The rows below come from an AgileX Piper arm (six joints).
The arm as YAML. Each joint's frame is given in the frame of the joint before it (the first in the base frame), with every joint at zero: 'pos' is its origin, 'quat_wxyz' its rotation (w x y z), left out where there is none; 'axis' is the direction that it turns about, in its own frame. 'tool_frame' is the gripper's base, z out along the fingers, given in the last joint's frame.
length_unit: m
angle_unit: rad
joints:
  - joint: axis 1
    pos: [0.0, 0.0, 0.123]
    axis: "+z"
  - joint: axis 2
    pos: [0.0, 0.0, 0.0]
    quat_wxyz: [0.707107, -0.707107, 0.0, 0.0]
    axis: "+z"
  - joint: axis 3
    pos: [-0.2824, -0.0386, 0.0]
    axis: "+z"
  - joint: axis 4
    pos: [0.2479, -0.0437, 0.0]
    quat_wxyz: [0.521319, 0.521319, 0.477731, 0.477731]
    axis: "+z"
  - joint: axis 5
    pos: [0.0, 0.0, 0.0]
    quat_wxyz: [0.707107, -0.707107, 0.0, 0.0]
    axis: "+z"
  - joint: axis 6
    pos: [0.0, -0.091, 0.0]
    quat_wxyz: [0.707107, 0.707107, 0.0, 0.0]
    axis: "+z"
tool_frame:
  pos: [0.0, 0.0, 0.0]
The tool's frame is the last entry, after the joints.
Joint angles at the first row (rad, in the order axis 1, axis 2, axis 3, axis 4, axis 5, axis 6):
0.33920 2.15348 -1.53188 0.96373 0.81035 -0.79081
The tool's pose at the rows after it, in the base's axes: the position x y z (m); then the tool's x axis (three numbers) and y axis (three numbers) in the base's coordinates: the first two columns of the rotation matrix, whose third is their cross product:
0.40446, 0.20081, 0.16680, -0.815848, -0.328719, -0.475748, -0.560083, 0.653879, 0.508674
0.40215, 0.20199, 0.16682, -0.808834, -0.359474, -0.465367, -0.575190, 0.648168, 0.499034
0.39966, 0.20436, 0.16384, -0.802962, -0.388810, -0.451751, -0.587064, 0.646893, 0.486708
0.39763, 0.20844, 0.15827, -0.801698, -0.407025, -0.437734, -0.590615, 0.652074, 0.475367
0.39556, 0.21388, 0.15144, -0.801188, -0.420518, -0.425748, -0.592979, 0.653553, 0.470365
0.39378, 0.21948, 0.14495, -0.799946, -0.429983, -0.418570, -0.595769, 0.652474, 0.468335
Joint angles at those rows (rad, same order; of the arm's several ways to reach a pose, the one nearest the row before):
0.34081 2.15036 -1.54102 0.93259 0.83276 -0.78288
0.34585 2.14974 -1.54533 0.90236 0.85100 -0.77494
0.35496 2.15396 -1.54661 0.87127 0.85892 -0.76523
0.36833 2.16377 -1.54628 0.84666 0.85175 -0.75060
0.38343 2.17779 -1.54595 0.83565 0.84241 -0.74318
0.39773 2.19225 -1.54612 0.83426 0.83173 -0.74256

